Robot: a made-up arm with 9 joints. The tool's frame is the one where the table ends. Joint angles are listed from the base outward.
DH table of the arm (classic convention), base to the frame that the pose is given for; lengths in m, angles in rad. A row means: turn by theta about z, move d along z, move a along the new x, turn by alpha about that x. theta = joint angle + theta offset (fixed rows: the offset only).
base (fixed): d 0, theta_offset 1.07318, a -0.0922, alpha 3.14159
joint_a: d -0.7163, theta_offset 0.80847, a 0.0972, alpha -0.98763
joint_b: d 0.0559, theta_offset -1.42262, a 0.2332, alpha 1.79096
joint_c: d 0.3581, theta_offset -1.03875, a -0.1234, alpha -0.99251
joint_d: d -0.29, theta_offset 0, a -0.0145, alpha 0.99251
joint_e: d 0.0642, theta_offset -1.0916, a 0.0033, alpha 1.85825
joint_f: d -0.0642, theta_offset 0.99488, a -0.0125, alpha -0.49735
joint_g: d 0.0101, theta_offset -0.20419, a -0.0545, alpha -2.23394
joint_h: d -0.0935, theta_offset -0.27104, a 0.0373, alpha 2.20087
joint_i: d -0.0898, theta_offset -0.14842, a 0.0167, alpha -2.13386
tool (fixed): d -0.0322, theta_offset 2.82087, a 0, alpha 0
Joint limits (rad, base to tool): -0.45..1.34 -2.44..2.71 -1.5..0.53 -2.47..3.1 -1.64..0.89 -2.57..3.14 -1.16..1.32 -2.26..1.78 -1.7..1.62
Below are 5 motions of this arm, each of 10 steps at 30 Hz.
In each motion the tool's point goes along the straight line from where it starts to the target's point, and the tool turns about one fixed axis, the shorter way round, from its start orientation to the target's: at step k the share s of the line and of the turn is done. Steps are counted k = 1, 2, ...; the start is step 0. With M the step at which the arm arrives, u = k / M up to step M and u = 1 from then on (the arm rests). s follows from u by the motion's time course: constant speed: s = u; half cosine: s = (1 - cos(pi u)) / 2; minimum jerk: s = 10 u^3 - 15 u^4 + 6 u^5.
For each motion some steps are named. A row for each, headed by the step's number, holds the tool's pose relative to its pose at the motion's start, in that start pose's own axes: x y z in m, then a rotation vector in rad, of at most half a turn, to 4 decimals.
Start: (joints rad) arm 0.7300 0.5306 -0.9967 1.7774 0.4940 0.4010 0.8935 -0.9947 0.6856
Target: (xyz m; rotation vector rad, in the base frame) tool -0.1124 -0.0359 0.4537 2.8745 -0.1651 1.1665
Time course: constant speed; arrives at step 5
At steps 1, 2, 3, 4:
1: -0.0009 0.0009 0.0013 0.0172 0.0048 0.0169
2: -0.0019 0.0017 0.0025 0.0343 0.0096 0.0339
3: -0.0028 0.0026 0.0038 0.0515 0.0144 0.0508
4: -0.0038 0.0034 0.0051 0.0687 0.0192 0.0678

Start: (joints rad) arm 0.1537 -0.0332 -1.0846 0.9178 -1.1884 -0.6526 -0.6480 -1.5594 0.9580
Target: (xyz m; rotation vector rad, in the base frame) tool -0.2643 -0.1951 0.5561 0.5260 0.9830 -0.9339
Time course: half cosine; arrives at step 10
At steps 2, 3, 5, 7, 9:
2: 0.0000 -0.0033 0.0060 0.0047 0.0418 0.0182
3: -0.0001 -0.0072 0.0130 0.0102 0.0902 0.0392
5: -0.0001 -0.0174 0.0316 0.0247 0.2188 0.0952
7: -0.0002 -0.0276 0.0502 0.0392 0.3473 0.1512
9: -0.0003 -0.0339 0.0616 0.0481 0.4268 0.1858

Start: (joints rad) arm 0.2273 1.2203 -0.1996 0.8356 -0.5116 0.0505 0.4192 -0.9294 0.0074
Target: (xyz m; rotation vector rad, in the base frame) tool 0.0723 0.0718 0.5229 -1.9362 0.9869 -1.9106
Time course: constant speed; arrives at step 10
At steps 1, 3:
1: 0.0009 0.0021 0.0124 -0.0523 -0.0060 0.0583
3: 0.0026 0.0062 0.0371 -0.1570 -0.0180 0.1748

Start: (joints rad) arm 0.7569 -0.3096 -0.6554 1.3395 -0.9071 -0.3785 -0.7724 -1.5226 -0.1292
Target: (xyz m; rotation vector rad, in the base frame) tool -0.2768 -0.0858 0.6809 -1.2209 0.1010 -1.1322
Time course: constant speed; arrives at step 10
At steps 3, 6, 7, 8, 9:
3: 0.0028 -0.0087 0.0027 -0.0547 -0.0432 -0.1078
6: 0.0055 -0.0173 0.0053 -0.1095 -0.0864 -0.2155
7: 0.0064 -0.0202 0.0062 -0.1277 -0.1008 -0.2514
8: 0.0073 -0.0231 0.0071 -0.1460 -0.1152 -0.2874
9: 0.0083 -0.0260 0.0080 -0.1642 -0.1296 -0.3233

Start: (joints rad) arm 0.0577 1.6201 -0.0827 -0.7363 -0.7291 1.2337 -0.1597 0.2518 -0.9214
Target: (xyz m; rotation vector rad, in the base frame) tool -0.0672 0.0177 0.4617 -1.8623 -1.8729 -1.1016
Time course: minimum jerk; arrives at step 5
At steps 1, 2, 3, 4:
1: -0.0005 0.0006 0.0010 -0.0043 0.0075 -0.0046
2: -0.0026 0.0033 0.0054 -0.0234 0.0410 -0.0249
3: -0.0055 0.0070 0.0116 -0.0504 0.0881 -0.0536
4: -0.0076 0.0097 0.0160 -0.0695 0.1215 -0.0740

